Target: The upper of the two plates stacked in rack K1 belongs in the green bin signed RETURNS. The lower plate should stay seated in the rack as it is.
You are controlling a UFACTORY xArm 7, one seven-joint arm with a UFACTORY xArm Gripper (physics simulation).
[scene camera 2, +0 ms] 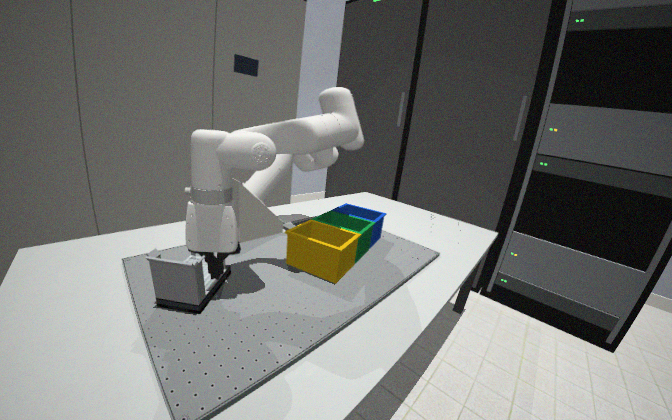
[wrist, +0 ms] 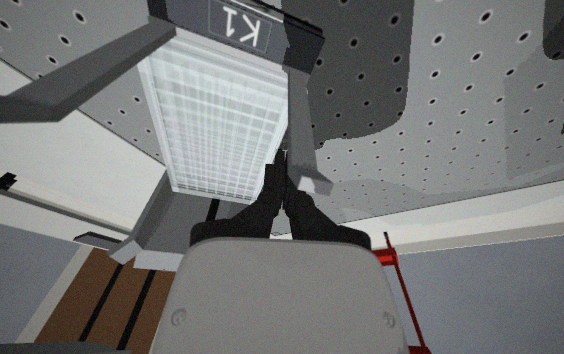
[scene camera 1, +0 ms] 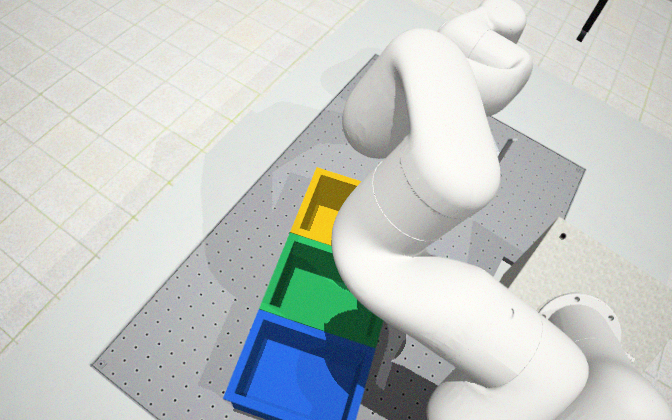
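Pixels of known places: gripper, fingertip midpoint: (scene camera 2: 216,276) (wrist: 283,161); arm's base at its link origin: (scene camera 2: 250,197) (scene camera 1: 575,333).
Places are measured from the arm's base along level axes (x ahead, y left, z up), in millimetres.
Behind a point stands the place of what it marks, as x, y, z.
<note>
Rack K1 (scene camera 2: 177,280) @(348, -351, -33) (wrist: 190,15) @(226, -267, -84) stands on the perforated board, with grey walls and corner posts. Pale, gridded plates (wrist: 215,110) @(267, -282, -62) lie in it; the wrist view shows the top face, and I cannot separate upper from lower there. Their pale edges (scene camera 2: 207,281) @(339, -291, -62) show at the rack's side in scene camera 2. My gripper (scene camera 2: 216,274) @(330, -268, -62) (wrist: 283,161) @(330, -268, -62) is shut and empty, pointing down, its tips low at one long edge of the plates, close to a corner post. Contact is unclear. The green bin (scene camera 1: 315,295) @(368, 129, -100) (scene camera 2: 364,250) @(417, 169, -89) is empty where visible; its sign does not show.
A yellow bin (scene camera 1: 306,200) @(452, 39, -6) (scene camera 2: 320,260) @(419, -34, -56) and a blue bin (scene camera 1: 300,380) @(312, 255, -100) (scene camera 2: 378,232) @(381, 301, -70) adjoin the green bin on either side. All stand on the perforated board (scene camera 1: 165,320) @(538, 297, -106) (scene camera 2: 225,340) @(469, -314, -106) (wrist: 450,100) @(372, -128, -106). The arm covers much of the scene camera 1 view, including most of the rack area.
</note>
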